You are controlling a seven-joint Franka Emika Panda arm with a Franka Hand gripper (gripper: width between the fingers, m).
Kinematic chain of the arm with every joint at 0, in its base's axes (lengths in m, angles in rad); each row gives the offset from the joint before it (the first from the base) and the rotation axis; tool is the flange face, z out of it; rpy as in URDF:
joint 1: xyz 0 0 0.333 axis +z
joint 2: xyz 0 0 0 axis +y
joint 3: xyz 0 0 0.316 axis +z
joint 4: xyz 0.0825 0 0 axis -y
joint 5: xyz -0.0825 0 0.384 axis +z
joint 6: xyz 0 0 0 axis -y
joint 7: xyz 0.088 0 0 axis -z
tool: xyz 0 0 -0.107 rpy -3.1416 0 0
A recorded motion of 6 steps. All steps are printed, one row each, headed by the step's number.
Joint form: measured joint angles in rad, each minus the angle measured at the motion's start. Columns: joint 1, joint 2, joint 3, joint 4, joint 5, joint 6, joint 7.
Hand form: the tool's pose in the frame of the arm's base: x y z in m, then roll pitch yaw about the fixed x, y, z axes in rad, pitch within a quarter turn. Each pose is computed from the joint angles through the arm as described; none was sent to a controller.
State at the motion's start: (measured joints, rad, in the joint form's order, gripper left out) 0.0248 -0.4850 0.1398 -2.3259 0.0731 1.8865 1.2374
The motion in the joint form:
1: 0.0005 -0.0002 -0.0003 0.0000 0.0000 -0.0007 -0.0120
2: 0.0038 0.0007 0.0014 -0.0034 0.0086 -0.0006 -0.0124
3: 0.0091 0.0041 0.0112 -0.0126 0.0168 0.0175 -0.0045
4: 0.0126 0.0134 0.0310 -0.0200 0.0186 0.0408 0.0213
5: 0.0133 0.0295 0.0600 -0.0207 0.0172 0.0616 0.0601
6: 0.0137 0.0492 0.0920 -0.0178 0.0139 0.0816 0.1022
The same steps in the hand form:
1: 0.4041 0.0786 0.5230 -3.1005 -0.0089 -1.0966
2: 0.4034 0.0812 0.5209 -3.1020 -0.0004 -1.0939
3: 0.4034 0.0880 0.5165 -3.0961 0.0015 -1.0910
4: 0.4045 0.0982 0.5106 -3.0928 -0.0052 -1.0971
5: 0.4064 0.1116 0.5044 -3.0936 -0.0154 -1.1089
6: 0.4086 0.1265 0.4981 -3.0949 -0.0267 -1.1201

